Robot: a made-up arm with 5 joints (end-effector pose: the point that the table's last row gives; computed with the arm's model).
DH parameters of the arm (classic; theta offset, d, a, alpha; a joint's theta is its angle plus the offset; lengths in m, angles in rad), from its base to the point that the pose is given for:
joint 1: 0 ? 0 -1.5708
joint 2: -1.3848 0 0.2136 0
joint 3: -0.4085 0 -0.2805 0
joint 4: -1.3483 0 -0.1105 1.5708
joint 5: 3.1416 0.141 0 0
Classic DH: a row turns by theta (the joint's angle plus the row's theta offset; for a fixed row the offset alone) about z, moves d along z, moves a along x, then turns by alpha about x.
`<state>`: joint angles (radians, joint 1 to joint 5).
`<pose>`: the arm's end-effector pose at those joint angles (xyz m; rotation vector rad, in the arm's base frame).
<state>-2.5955 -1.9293 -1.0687 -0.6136 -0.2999</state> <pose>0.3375 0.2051 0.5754 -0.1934 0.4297 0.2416</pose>
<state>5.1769 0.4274 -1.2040 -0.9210 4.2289</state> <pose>0.2172 -0.4334 0.4071 1.2848 0.6591 -0.0156</pose>
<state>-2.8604 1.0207 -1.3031 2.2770 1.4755</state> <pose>-0.1550 -0.0448 0.0446 0.7264 1.0682 1.5393</pose>
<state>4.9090 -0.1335 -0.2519 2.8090 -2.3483</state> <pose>-0.0009 0.0045 0.2734 -0.6432 -0.3406 -0.5554</pose>
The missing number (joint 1, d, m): 0.2568
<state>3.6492 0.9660 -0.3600 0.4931 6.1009</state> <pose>-0.0129 -0.0072 -0.0790 -0.6927 1.9279 0.2032</pose>
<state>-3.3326 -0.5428 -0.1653 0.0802 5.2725</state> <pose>-0.3167 0.0612 0.2402 1.0293 -2.3694 -0.4742</pose>
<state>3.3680 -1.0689 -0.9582 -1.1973 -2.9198</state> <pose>0.0667 0.0154 0.6999 -0.1144 -0.0003 -2.6913</pose>
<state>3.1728 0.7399 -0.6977 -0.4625 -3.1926</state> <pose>-0.3792 -0.0118 0.0256 -3.0658 -0.1261 0.6545</pose>
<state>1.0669 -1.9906 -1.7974 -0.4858 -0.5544</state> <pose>-0.2880 -0.5224 0.3483 1.0254 1.0785 -2.2653</pose>
